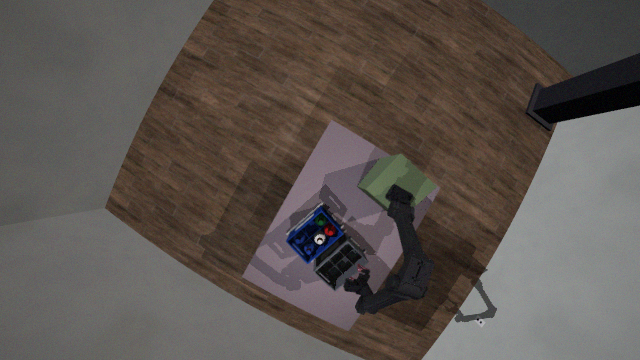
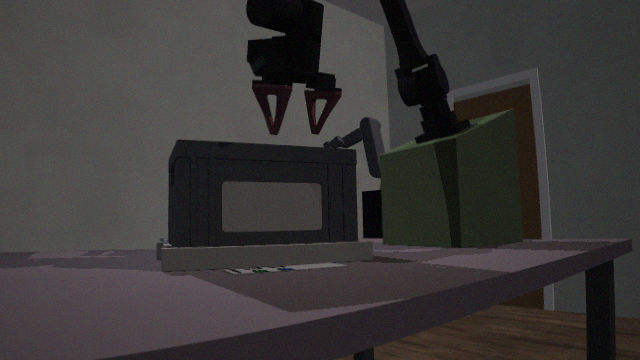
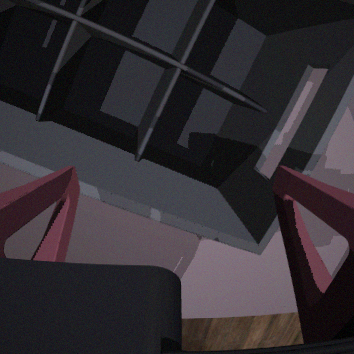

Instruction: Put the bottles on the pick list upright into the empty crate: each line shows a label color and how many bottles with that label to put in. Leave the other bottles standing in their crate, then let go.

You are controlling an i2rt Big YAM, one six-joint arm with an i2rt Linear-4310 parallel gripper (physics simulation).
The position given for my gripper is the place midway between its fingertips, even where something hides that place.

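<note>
I can see my gripper (image 2: 295, 134), and the same gripper (image 3: 175, 176) is visible to me from another view as well.
</note>
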